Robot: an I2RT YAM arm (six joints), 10 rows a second.
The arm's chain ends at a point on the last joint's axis. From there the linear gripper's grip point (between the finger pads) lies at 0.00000 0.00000 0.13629 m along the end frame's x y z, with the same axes.
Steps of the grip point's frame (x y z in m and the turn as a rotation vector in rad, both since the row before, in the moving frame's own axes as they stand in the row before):
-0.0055 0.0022 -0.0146 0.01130 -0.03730 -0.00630
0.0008 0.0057 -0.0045 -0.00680 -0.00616 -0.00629
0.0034 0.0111 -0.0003 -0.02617 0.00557 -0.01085
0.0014 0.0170 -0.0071 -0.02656 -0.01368 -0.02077
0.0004 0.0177 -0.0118 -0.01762 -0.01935 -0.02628
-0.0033 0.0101 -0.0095 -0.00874 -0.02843 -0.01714
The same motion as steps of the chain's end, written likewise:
-0.0004 0.0037 -0.0145 0.01130 -0.03730 -0.00630
0.0016 0.0048 -0.0045 -0.00680 -0.00616 -0.00629
0.0026 0.0075 -0.0003 -0.02617 0.00557 -0.01085
0.0032 0.0134 -0.0070 -0.02656 -0.01368 -0.02077
0.0030 0.0153 -0.0118 -0.01762 -0.01935 -0.02628
0.0006 0.0089 -0.0094 -0.00874 -0.02843 -0.01714

